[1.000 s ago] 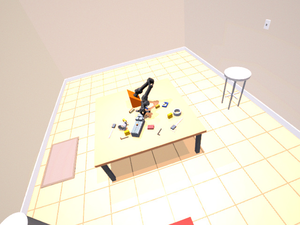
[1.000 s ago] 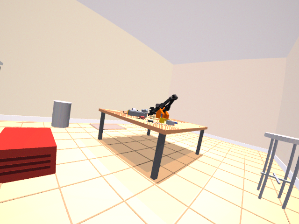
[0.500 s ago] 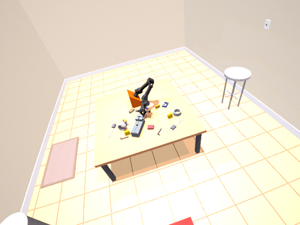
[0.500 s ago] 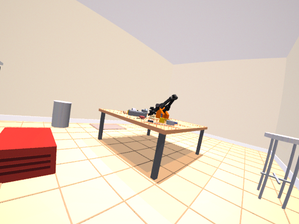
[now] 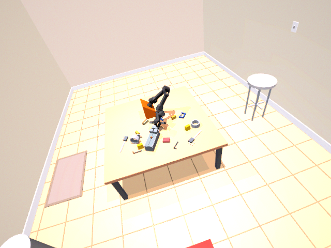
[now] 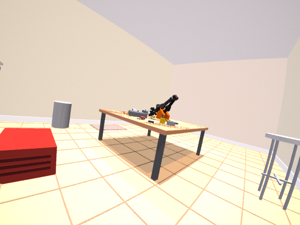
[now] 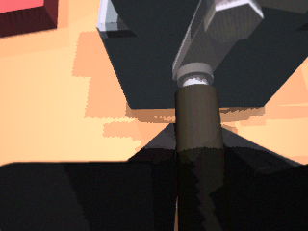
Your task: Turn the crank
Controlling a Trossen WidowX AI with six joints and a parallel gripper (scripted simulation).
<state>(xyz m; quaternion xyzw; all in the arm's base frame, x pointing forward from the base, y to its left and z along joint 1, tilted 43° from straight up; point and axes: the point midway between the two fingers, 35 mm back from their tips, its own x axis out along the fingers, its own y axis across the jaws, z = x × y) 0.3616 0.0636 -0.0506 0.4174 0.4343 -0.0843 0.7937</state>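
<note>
Now: gripper tip 30 mm below the dark crank handle, 20 mm past it and 10 mm to the right of it. Also, from my gripper tip: red pointer 140 mm ahead, 90 mm to the right, 50 mm above; red block 180 mm ahead, 60 mm to the left, 20 mm below.
</note>
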